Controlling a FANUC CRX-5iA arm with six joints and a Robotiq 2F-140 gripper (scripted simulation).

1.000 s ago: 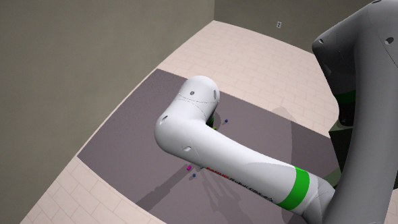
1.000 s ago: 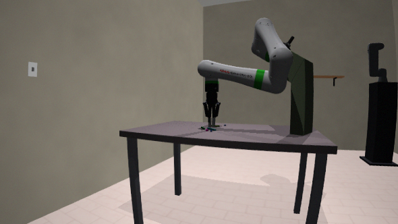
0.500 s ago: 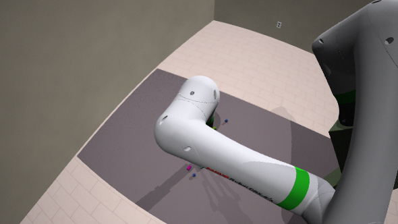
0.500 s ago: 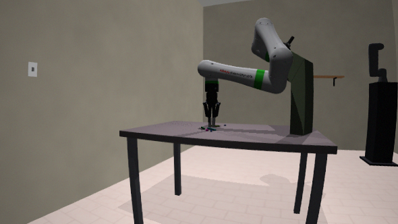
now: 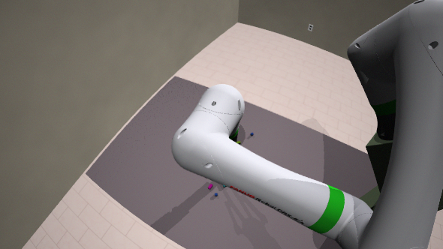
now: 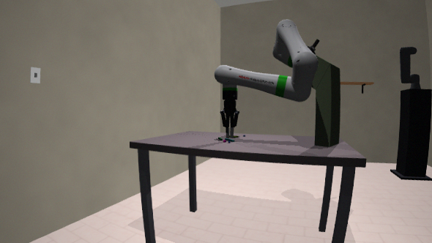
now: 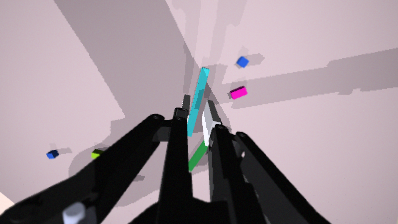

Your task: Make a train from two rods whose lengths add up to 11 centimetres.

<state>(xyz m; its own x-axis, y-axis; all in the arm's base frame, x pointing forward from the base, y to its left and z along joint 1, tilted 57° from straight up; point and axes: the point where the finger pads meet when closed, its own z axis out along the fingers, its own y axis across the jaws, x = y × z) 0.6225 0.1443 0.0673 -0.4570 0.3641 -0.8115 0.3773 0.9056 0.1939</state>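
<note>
The turquoise rod is 5 cm below my hand. Round my hand: magenta rod 1 cm ahead, 6 cm to the left, 5 cm below; green rod 7 cm ahead, 3 cm to the right, 5 cm below.
</note>
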